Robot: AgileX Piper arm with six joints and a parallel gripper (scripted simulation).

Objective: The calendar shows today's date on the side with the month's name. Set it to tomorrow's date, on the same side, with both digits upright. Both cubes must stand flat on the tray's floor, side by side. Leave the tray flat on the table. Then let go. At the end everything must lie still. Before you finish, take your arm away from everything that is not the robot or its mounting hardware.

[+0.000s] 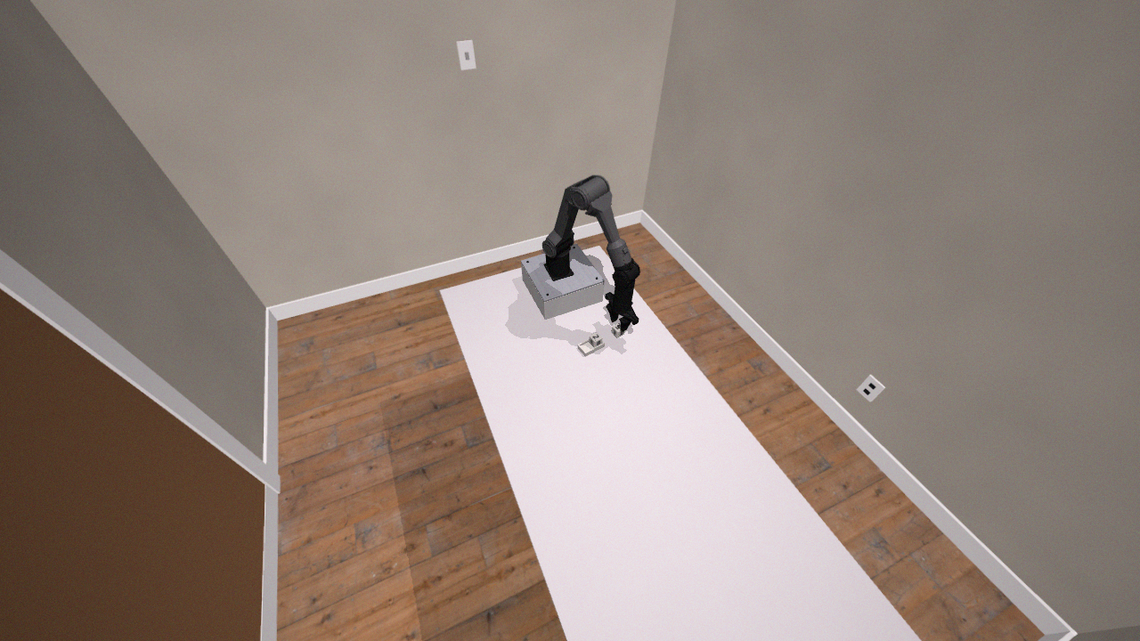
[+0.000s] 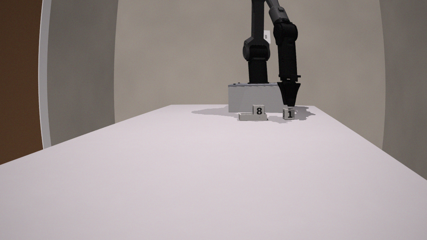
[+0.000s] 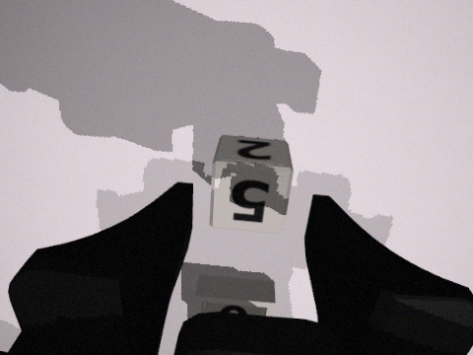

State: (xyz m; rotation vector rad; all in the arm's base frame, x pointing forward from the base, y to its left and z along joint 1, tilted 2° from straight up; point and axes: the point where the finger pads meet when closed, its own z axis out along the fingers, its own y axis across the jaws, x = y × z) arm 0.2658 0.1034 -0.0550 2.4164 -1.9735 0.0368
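Now: the grey calendar tray 20 mm ahead of my hand, 110 mm to the right of it and 40 mm below it.
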